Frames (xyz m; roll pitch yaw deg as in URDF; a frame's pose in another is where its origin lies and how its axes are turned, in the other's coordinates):
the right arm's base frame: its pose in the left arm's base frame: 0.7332 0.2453 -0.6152 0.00 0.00 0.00
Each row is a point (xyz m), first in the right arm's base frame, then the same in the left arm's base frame.
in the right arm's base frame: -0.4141 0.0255 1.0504
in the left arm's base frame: 0.3191 0.2708 0.4352
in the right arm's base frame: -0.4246 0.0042 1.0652
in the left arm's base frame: 0.3086 0.2495 0.4500
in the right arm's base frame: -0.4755 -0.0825 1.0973
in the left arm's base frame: 0.2577 0.1628 0.4821
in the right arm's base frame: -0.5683 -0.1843 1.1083
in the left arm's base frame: 0.1649 0.0610 0.4931
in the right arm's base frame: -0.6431 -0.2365 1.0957
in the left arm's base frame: 0.0901 0.0088 0.4805
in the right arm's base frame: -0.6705 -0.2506 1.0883
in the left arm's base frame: 0.0627 -0.0053 0.4731
